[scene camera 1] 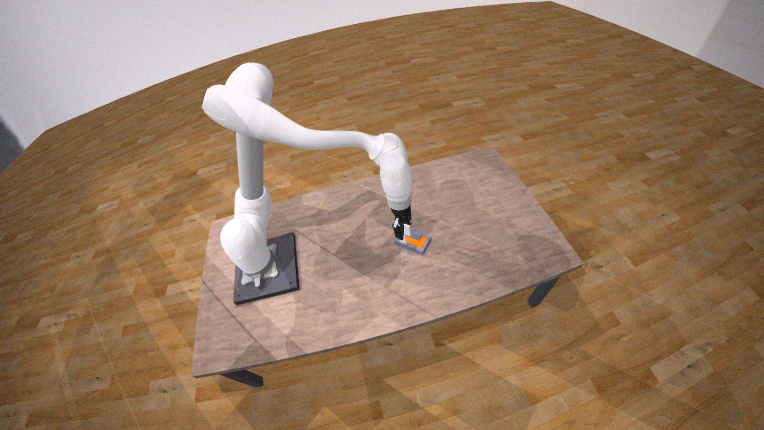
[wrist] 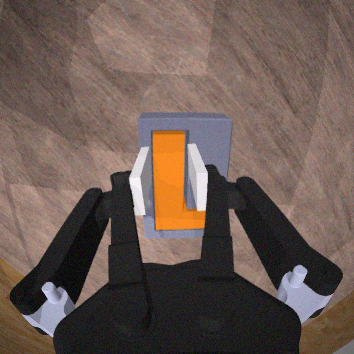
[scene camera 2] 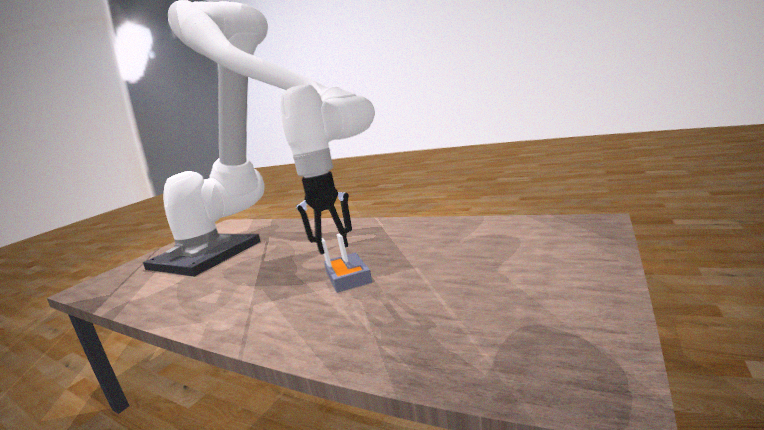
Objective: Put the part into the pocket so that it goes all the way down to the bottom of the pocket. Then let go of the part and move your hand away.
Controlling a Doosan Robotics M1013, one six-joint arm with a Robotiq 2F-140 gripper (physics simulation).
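Places are measured from the arm's base along level axes (x right, y ahead, z up), in metres.
Pixels of known places: gripper, fingertip midpoint: (scene camera 1: 405,238) (wrist: 169,159) (scene camera 2: 337,262); arm's base at its link origin: (scene camera 1: 260,265) (scene camera 2: 199,246).
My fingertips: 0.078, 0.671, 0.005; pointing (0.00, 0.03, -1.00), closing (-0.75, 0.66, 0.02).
Note:
For each thing: its top centre in the pictures, then the offset to it from my fingertips, as dx, dy, dz. Level surfaces: height alone.
- orange L-shaped part at its top centre: (wrist: 182,186) (scene camera 2: 345,265) (scene camera 1: 412,238) +0.011, +0.031, -0.001
- grey-blue block at its top centre: (wrist: 184,186) (scene camera 2: 345,264) (scene camera 1: 412,237) +0.010, +0.032, +0.000
- brown table at its surface level: dz -0.036
The orange L-shaped part (scene camera 1: 415,242) (scene camera 2: 342,268) (wrist: 169,205) lies flat inside the pocket of the grey-blue block (scene camera 1: 420,251) (scene camera 2: 353,280) (wrist: 212,132). Its outline lines up with the pocket, and its top looks level with the rim or a little below it. The pocket bottom is hidden under it. My gripper (scene camera 1: 405,238) (scene camera 2: 336,262) (wrist: 169,159) points down over the part's long arm. Its white fingers are slightly open, one on each side, with their tips at about rim height. Narrow strips of grey block show between the fingers and the part in the wrist view.
The block stands on the brown table (scene camera 1: 481,202) (scene camera 2: 481,299) (wrist: 280,75). The arm's dark base plate (scene camera 1: 286,267) (scene camera 2: 235,251) is fixed at one end of the table. The block's walls stand close around the fingertips.

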